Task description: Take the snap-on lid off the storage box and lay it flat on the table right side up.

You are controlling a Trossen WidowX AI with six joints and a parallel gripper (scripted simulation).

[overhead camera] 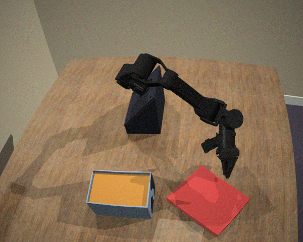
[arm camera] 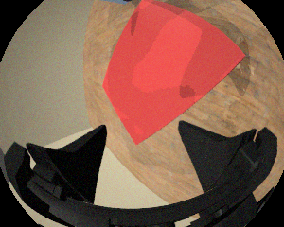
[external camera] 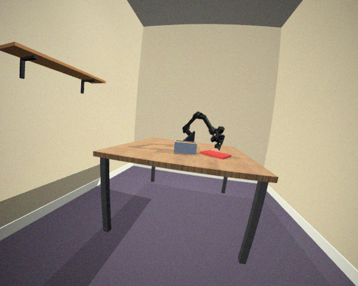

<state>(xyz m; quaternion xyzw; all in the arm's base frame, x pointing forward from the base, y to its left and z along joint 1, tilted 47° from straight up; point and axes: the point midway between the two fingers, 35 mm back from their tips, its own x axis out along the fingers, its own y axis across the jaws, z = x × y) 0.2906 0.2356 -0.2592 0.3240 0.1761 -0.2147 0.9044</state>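
The red lid is 70 mm ahead of my gripper tip, 50 mm below it and 40 mm to the right of it. The rest, counted from my gripper tip: storage box: 330 mm to the right, 120 mm ahead, 20 mm below.
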